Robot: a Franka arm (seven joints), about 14 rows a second.
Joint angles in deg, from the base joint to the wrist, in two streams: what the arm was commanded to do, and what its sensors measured. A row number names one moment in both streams.
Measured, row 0: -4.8, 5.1, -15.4, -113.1, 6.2, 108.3, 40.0
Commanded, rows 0 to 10: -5.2, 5.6, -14.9, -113.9, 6.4, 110.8, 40.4; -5.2, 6.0, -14.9, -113.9, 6.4, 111.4, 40.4; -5.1, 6.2, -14.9, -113.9, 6.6, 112.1, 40.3; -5.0, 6.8, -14.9, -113.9, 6.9, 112.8, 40.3; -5.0, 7.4, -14.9, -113.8, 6.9, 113.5, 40.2; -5.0, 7.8, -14.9, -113.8, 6.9, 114.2, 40.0; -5.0, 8.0, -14.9, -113.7, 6.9, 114.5, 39.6; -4.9, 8.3, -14.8, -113.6, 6.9, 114.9, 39.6; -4.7, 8.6, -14.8, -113.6, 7.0, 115.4, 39.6; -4.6, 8.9, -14.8, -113.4, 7.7, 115.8, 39.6; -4.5, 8.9, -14.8, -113.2, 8.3, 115.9, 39.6
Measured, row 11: -4.7, 8.5, -14.7, -113.7, 6.6, 114.9, 39.9
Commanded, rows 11 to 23: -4.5, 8.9, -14.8, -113.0, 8.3, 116.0, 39.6; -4.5, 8.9, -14.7, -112.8, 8.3, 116.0, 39.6; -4.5, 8.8, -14.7, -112.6, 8.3, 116.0, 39.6; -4.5, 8.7, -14.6, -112.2, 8.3, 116.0, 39.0; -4.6, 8.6, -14.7, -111.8, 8.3, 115.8, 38.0; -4.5, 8.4, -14.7, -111.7, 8.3, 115.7, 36.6; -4.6, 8.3, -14.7, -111.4, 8.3, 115.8, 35.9; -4.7, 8.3, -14.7, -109.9, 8.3, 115.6, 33.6; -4.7, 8.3, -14.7, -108.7, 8.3, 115.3, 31.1; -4.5, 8.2, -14.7, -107.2, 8.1, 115.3, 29.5; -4.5, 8.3, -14.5, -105.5, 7.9, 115.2, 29.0; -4.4, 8.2, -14.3, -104.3, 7.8, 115.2, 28.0; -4.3, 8.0, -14.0, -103.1, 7.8, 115.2, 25.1
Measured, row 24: -4.6, 8.2, -14.3, -106.1, 6.9, 115.8, 29.1
